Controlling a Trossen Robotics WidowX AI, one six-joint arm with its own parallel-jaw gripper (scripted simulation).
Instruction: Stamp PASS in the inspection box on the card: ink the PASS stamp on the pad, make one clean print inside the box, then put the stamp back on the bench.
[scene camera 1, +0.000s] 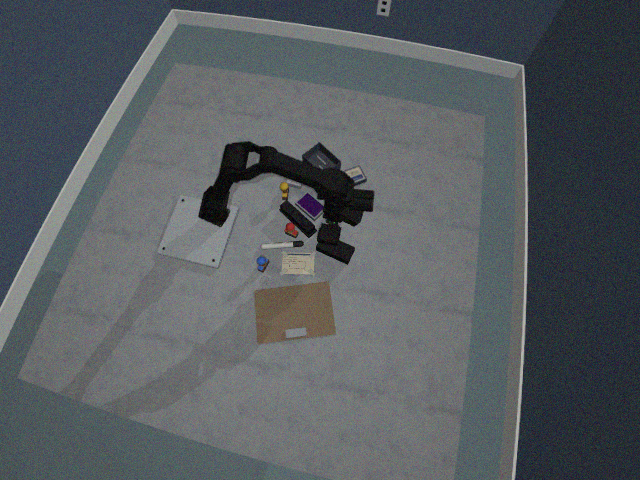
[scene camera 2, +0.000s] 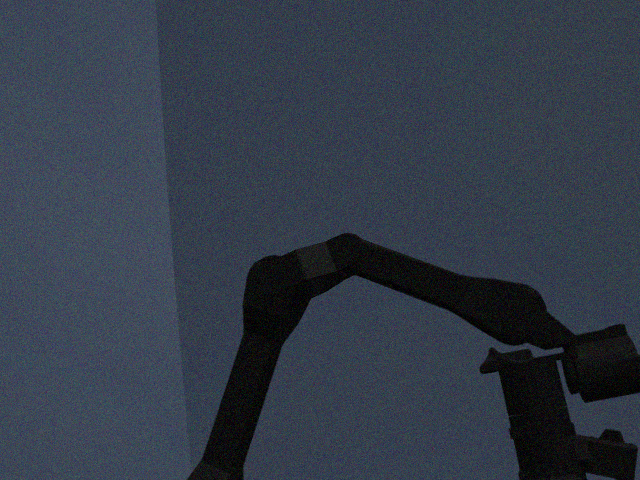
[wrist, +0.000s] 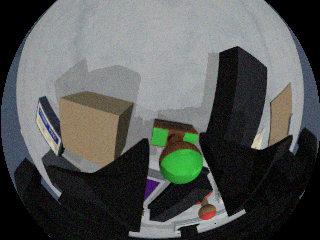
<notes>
I see my gripper (scene camera 1: 333, 225), a brown board (scene camera 1: 302, 311), a tan box (wrist: 93, 126), a black box (wrist: 237, 109), a long black bar (wrist: 176, 198) and a blue-and-white box (wrist: 48, 123).
The brown board is seen too in the wrist view (wrist: 281, 107). My gripper shows as well in the wrist view (wrist: 174, 140). Scene camera 2 does not show the brown board: it is out of frame. Scene camera 2 misses the tan box: it is out of frame.
</notes>
